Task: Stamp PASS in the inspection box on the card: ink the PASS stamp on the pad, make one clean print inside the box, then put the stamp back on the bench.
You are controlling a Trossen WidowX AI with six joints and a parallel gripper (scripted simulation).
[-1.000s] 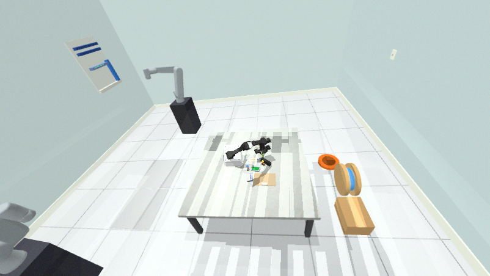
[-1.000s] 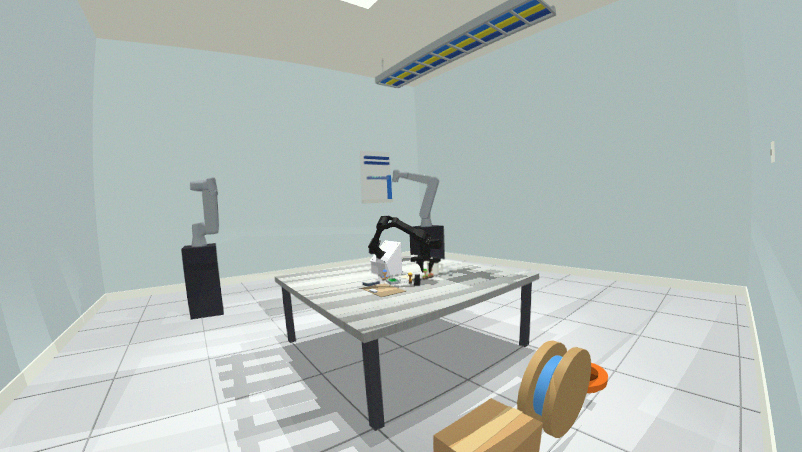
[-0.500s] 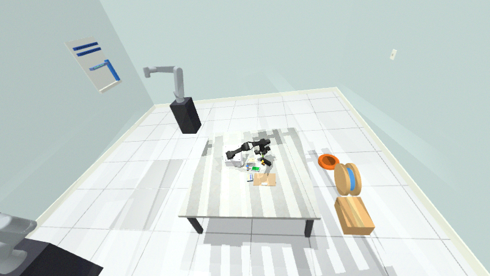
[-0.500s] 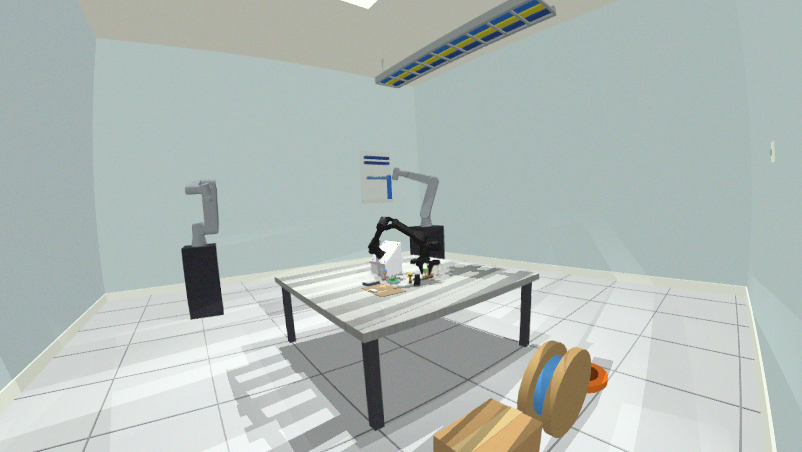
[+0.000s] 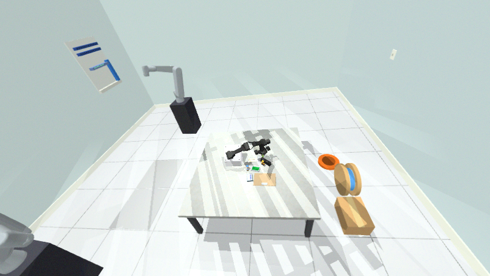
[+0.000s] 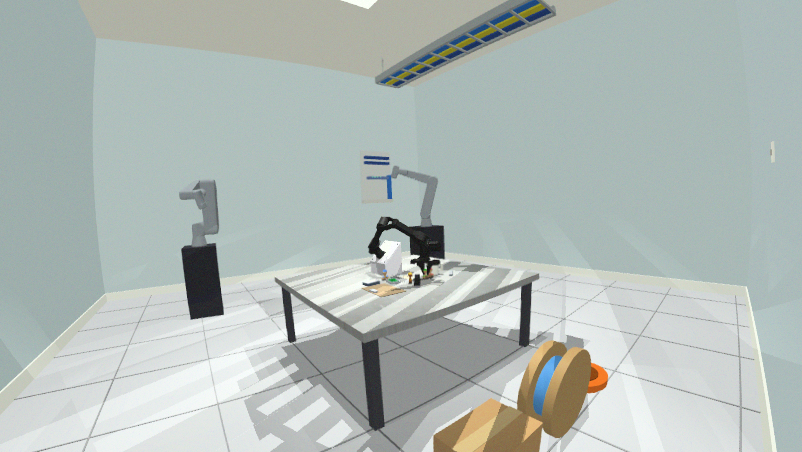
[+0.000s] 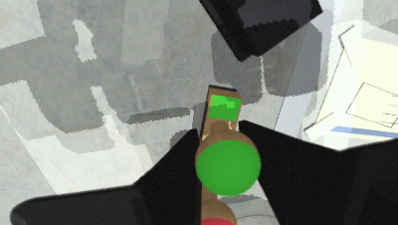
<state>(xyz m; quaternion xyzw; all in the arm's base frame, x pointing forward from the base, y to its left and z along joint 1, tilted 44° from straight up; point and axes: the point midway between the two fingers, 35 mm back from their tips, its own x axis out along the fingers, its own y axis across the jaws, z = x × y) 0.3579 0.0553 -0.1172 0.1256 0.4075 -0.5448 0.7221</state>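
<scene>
The red-knobbed stamp is 10 mm behind my gripper tip and 40 mm to the left of it. From my gripper tip the other things lie so: green-knobbed stamp right at my gripper tip; black block 40 mm ahead, 100 mm to the right, 10 mm below; yellow-knobbed stamp 10 mm ahead, 130 mm to the right.
</scene>
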